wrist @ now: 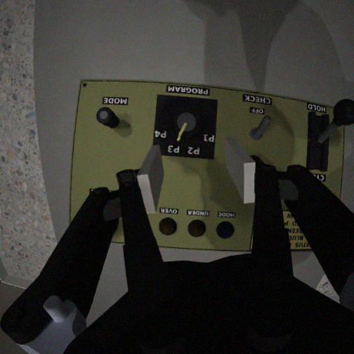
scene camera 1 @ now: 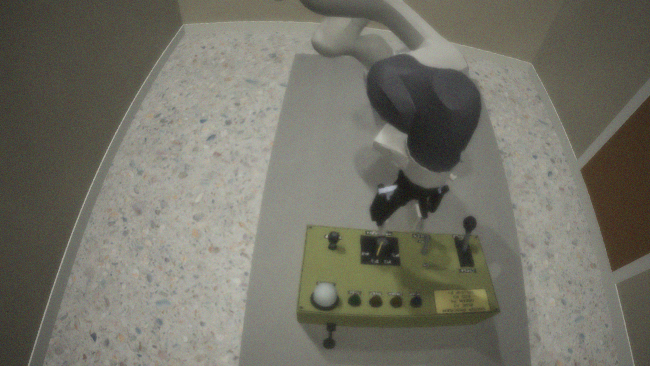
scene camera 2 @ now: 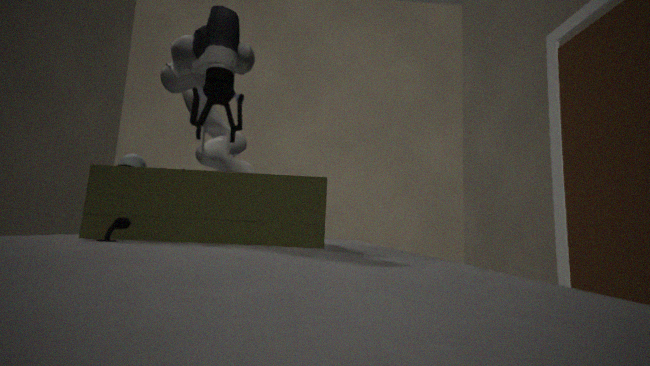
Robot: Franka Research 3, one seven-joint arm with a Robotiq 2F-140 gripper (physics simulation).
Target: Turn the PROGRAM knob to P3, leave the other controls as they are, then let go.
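The PROGRAM knob (scene camera 1: 381, 245) (wrist: 186, 121) is a round grey knob on a black square of the green control box (scene camera 1: 340, 272) (scene camera 2: 205, 210) (wrist: 120, 150). In the wrist view its yellow pointer (wrist: 181, 132) points at the P3 label (wrist: 173, 149). My gripper (scene camera 1: 400, 226) (scene camera 2: 217, 140) (wrist: 193, 155) is partly open with nothing between its fingers. It hangs above the box, apart from the knob. The MODE switch (scene camera 1: 333, 239) (wrist: 106, 117), the CHECK toggle (scene camera 1: 425, 244) (wrist: 261, 127) and the black-balled HOLD lever (scene camera 1: 469, 223) (wrist: 344, 112) stand on the same box.
A white dome (scene camera 1: 325, 295) (scene camera 2: 132, 160) sits at the box's front left in scene camera 1, beside a row of small coloured lamps (scene camera 1: 375, 300) (wrist: 196, 228) and a yellow text plate (scene camera 1: 461, 301). A small black lever (scene camera 1: 329, 343) (scene camera 2: 120, 223) stands in front of the box.
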